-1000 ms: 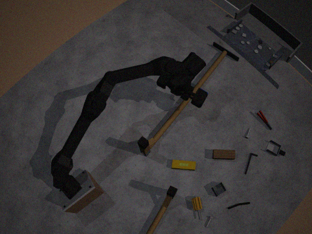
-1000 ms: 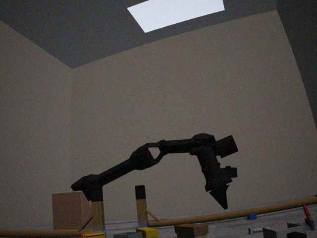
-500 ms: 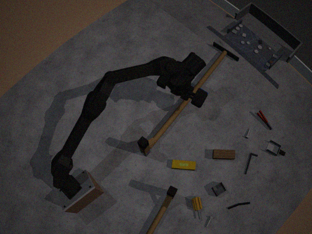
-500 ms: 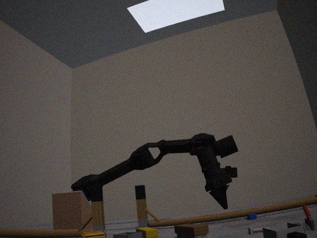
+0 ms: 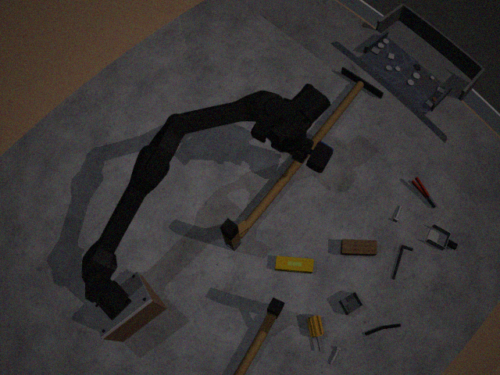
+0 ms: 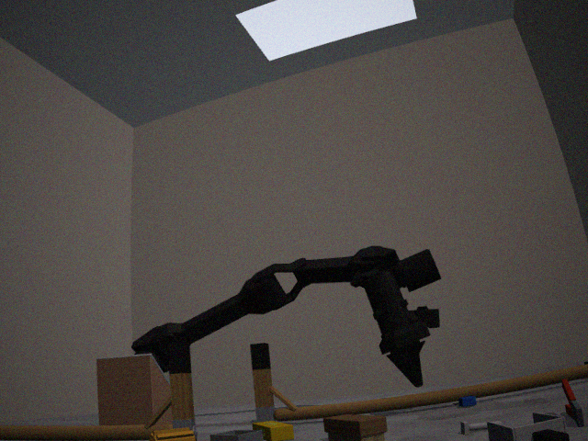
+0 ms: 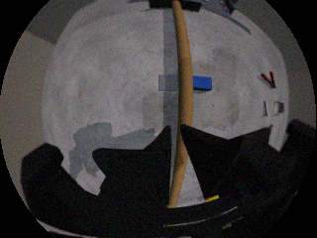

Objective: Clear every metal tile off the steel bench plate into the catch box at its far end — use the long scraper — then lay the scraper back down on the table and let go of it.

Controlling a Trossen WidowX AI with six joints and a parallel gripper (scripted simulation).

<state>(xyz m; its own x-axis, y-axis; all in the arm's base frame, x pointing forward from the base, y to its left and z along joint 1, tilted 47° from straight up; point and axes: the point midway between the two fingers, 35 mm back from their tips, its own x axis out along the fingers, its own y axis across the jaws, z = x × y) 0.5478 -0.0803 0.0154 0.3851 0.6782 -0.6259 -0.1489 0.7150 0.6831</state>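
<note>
Right now my gripper tip is 2 cm short of the long scraper, 2 cm to the left of it and 2 cm below it. From my gripper tip the other things lie so: grey box (20 cm behind, 34 cm to the right, 3 cm below); then yellow block (22 cm behind, 18 cm to the right, 3 cm below); then hex key (2 cm behind, 38 cm to the right, 4 cm below).
</note>
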